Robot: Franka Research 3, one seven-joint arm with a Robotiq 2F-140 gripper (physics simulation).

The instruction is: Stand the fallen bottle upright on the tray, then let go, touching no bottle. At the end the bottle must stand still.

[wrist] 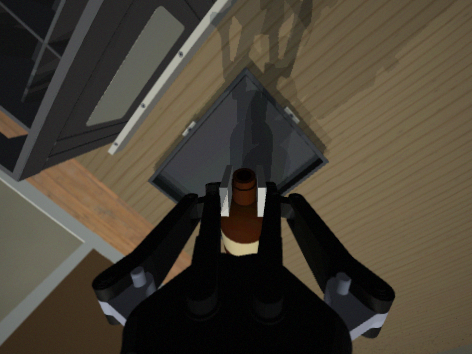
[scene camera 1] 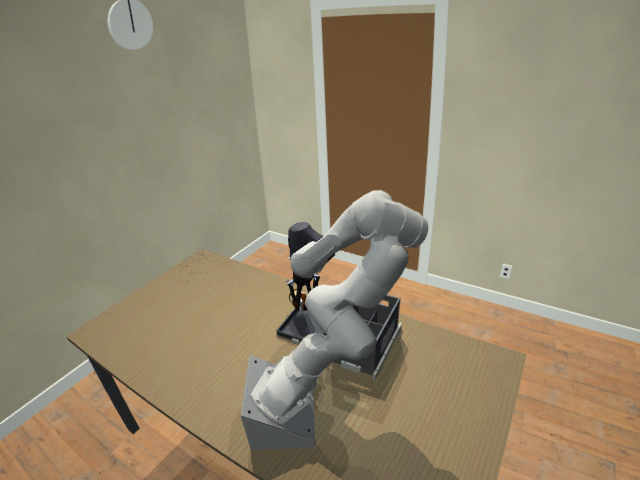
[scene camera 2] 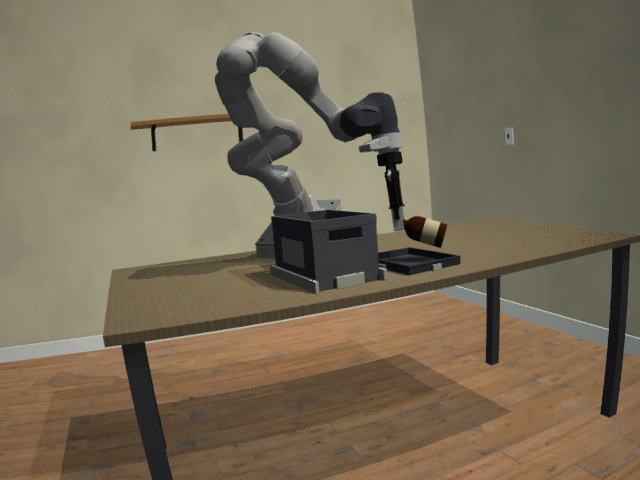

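The brown bottle with a cream label (scene camera 2: 430, 231) (wrist: 242, 225) hangs in the air above the tray, tilted close to lying, its neck toward the gripper and its base away and a little lower. My gripper (scene camera 2: 398, 223) (wrist: 244, 176) points down and is shut on the bottle's neck, with one pale fingertip on each side. In scene camera 1 the gripper (scene camera 1: 301, 305) is small and the bottle is mostly hidden. The dark square tray (scene camera 1: 282, 331) (scene camera 2: 409, 269) (wrist: 287, 105) lies on the table under the bottle, which is apart from it.
A tall dark crate with dividers (scene camera 1: 387, 330) (scene camera 2: 345, 258) (wrist: 62, 85) stands beside the tray, with pale holders at its foot. The wooden table (scene camera 1: 170, 320) (scene camera 2: 206, 304) (wrist: 390, 165) carries both. The arm's base (scene camera 1: 281, 431) stands behind the crate as seen in scene camera 2.
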